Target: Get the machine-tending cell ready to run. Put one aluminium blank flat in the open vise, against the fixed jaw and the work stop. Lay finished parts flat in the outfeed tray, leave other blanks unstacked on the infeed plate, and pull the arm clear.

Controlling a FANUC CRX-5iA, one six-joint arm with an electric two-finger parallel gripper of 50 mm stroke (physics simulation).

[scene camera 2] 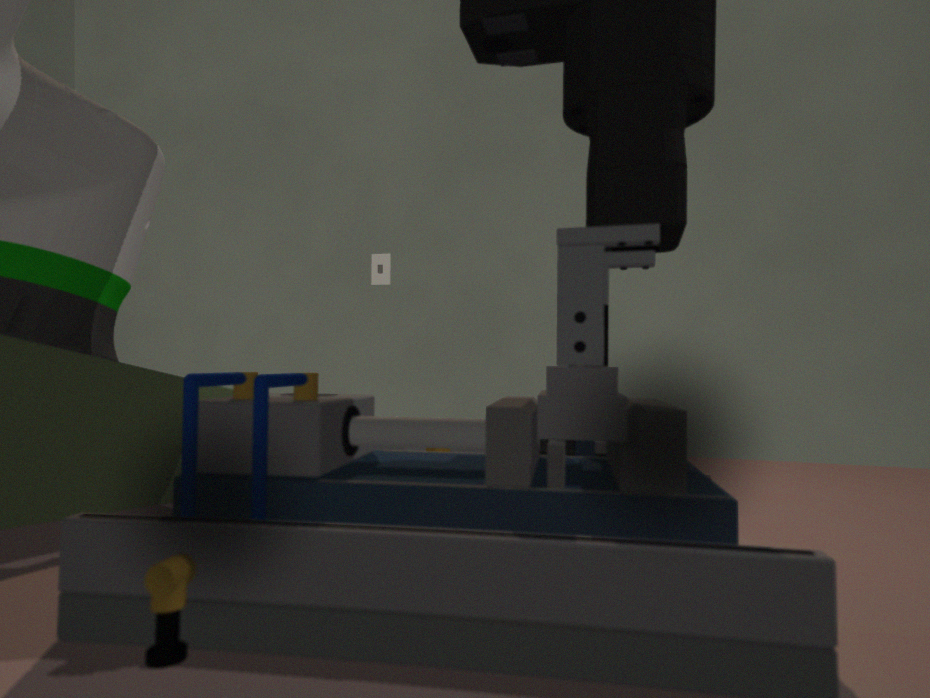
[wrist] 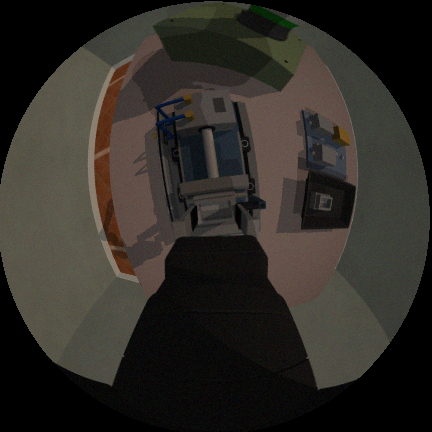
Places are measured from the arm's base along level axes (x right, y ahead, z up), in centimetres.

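Pixels of known places: gripper, between the fingertips: (scene camera 2: 584, 366) (wrist: 215, 212); arm's base, origin of its link: (scene camera 2: 26, 356).
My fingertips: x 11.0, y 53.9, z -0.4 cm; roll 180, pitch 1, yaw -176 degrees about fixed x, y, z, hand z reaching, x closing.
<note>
For each thing: its top centre in the pictures, then the offset to it from my fingertips. "spot": a spot on its surface instead.
- blue-based vise, centre of its top: (scene camera 2: 455, 394) (wrist: 206, 162) dz -1.6, dx +1.5, dy -6.6 cm
- grey block, centre of its top: (scene camera 2: 580, 366) (wrist: 214, 210) dz +0.0, dx +0.1, dy -0.2 cm
- blue-grey infeed plate, a spot on its surface: (wrist: 312, 132) spot: dz -10.7, dx -24.7, dy -20.4 cm
- black outfeed tray, a spot on its surface: (wrist: 310, 217) spot: dz -9.8, dx -25.1, dy +2.8 cm
- small grey part, centre of its top: (scene camera 2: 604, 439) (wrist: 325, 202) dz -6.8, dx -26.9, dy -2.1 cm
- vise's cylinder rod, centre of its top: (scene camera 2: 423, 417) (wrist: 209, 151) dz -2.9, dx +1.3, dy -8.6 cm
- actuator block, centre of its top: (scene camera 2: 291, 397) (wrist: 202, 106) dz -1.9, dx +2.6, dy -16.1 cm
- yellow block, centre of its top: (wrist: 344, 135) dz -7.1, dx -36.2, dy -23.4 cm
- yellow-capped post, a spot on its surface: (scene camera 2: 167, 575) spot: dz -8.1, dx +13.8, dy -13.8 cm
The blue-based vise (scene camera 2: 532, 506) (wrist: 225, 153) holds a grey block (scene camera 2: 582, 395) (wrist: 217, 212) between the moving jaw (scene camera 2: 511, 443) and the fixed jaw (scene camera 2: 659, 446). My gripper (scene camera 2: 582, 362) (wrist: 215, 212) is open and empty. It hangs straight over the block, with its fingertips at the level of the block's top and one finger on each side. In the wrist view, the blue-grey infeed plate (wrist: 312, 132) lies to the right with a pale blank (wrist: 330, 156) on it. The black outfeed tray (wrist: 310, 217) lies below the plate and holds a small grey part (wrist: 322, 200).
The vise's cylinder rod (scene camera 2: 414, 435) and actuator block (scene camera 2: 282, 432) with blue tubes (scene camera 2: 191, 443) extend left. A yellow block (wrist: 341, 135) sits on the infeed plate's edge. A yellow-capped post (scene camera 2: 167, 575) stands at the front left. The green robot base (scene camera 2: 144, 430) (wrist: 225, 44) is behind the vise.
</note>
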